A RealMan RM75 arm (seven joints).
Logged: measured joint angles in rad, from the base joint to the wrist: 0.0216, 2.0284, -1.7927, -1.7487, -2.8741, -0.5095, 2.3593; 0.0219, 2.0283, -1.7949, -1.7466, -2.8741, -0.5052, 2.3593; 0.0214, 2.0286, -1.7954, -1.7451, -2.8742, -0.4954, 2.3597; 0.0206, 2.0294, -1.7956, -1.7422, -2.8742, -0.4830, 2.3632; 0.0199, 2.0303, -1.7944, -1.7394, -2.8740, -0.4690, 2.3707; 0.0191, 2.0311, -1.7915, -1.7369, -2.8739, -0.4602, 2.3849; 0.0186, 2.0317, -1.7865, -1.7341, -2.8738, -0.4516, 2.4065; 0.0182, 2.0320, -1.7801, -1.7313, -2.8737, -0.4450, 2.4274; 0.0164, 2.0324, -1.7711, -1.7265, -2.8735, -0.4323, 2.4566; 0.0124, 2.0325, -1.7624, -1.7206, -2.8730, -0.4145, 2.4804; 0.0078, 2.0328, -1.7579, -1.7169, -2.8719, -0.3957, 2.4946; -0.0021, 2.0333, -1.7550, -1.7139, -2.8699, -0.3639, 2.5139; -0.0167, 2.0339, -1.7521, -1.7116, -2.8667, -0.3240, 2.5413; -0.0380, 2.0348, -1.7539, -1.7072, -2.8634, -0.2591, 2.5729; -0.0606, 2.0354, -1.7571, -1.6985, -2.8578, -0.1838, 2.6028
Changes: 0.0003, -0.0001, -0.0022, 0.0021, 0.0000, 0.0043, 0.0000; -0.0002, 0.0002, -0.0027, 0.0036, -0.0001, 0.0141, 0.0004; -0.0010, 0.0010, -0.0029, 0.0065, -0.0001, 0.0265, 0.0039; -0.0017, 0.0019, -0.0017, 0.0093, 0.0001, 0.0405, 0.0114; -0.0025, 0.0027, 0.0012, 0.0118, 0.0002, 0.0493, 0.0256; -0.0030, 0.0033, 0.0062, 0.0146, 0.0003, 0.0579, 0.0472; -0.0034, 0.0036, 0.0126, 0.0174, 0.0004, 0.0645, 0.0681; -0.0052, 0.0040, 0.0216, 0.0222, 0.0006, 0.0772, 0.0973; -0.0092, 0.0041, 0.0303, 0.0281, 0.0011, 0.0950, 0.1211; -0.0138, 0.0044, 0.0348, 0.0318, 0.0022, 0.1138, 0.1353; -0.0237, 0.0049, 0.0377, 0.0348, 0.0042, 0.1456, 0.1546; -0.0383, 0.0055, 0.0406, 0.0371, 0.0074, 0.1855, 0.1820; -0.0596, 0.0064, 0.0388, 0.0415, 0.0107, 0.2504, 0.2136; -0.0822, 0.0070, 0.0356, 0.0502, 0.0163, 0.3257, 0.2435
